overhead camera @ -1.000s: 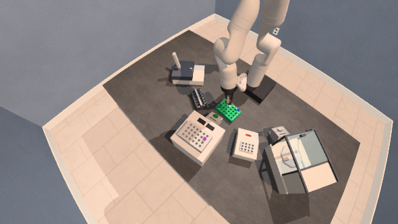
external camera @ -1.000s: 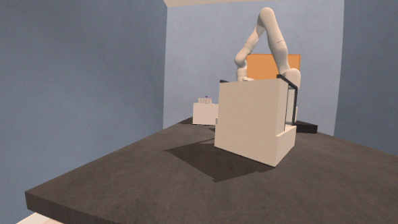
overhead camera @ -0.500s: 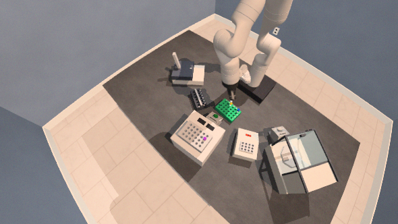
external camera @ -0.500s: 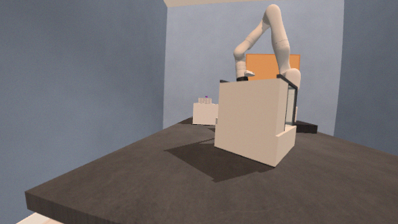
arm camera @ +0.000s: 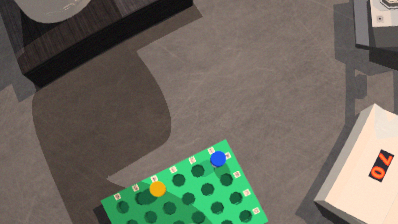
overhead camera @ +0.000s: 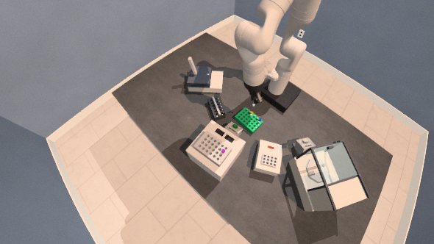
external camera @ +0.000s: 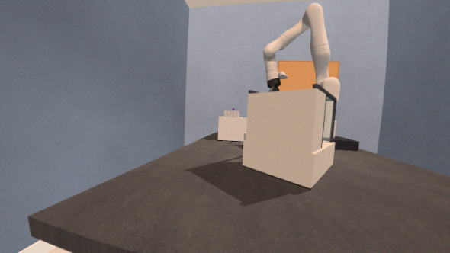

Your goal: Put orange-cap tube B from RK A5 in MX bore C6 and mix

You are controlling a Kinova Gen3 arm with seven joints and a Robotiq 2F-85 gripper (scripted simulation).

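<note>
My gripper is now 26 cm short of the grey mixer block, 2 cm to the right of it and 7 cm above it. The rest, counted from my hand: blue-capped tube 4 cm behind, 5 cm to the left, 19 cm below; green start key 9 cm ahead, 1 cm to the right, 15 cm below; orange-capped tube 1 cm behind, 4 cm below.
</note>
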